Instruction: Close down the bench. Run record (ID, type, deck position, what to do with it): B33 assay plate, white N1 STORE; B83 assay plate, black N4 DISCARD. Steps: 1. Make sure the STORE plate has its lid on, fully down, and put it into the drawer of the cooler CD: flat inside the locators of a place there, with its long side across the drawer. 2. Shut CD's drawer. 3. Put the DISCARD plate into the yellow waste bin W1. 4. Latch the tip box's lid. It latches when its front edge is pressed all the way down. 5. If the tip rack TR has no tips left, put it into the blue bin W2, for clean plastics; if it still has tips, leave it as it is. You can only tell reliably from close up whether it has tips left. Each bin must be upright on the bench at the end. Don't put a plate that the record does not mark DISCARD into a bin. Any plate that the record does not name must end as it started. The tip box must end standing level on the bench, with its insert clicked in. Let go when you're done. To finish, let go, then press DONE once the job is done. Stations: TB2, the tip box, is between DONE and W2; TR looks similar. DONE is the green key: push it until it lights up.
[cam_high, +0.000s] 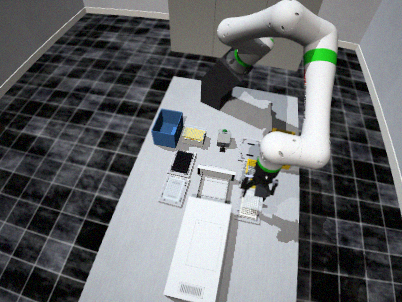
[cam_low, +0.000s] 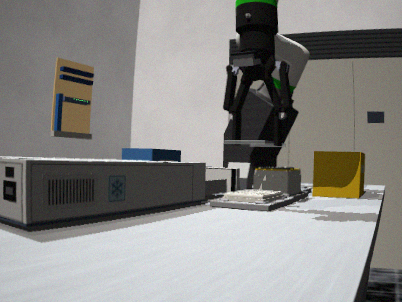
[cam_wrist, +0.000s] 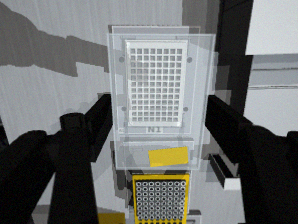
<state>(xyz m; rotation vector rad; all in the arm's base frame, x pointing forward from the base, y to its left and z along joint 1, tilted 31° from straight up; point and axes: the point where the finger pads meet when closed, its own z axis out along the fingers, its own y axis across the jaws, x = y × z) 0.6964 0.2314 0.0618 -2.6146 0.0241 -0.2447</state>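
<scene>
My gripper is now 13 cm above the white plate. Also, from my hand: clear plate lid: 2 cm below; then yellow-topped tip holder: 18 cm behind, 2 cm to the right, 9 cm below; then cooler drawer: 19 cm to the right, 11 cm below.
</scene>
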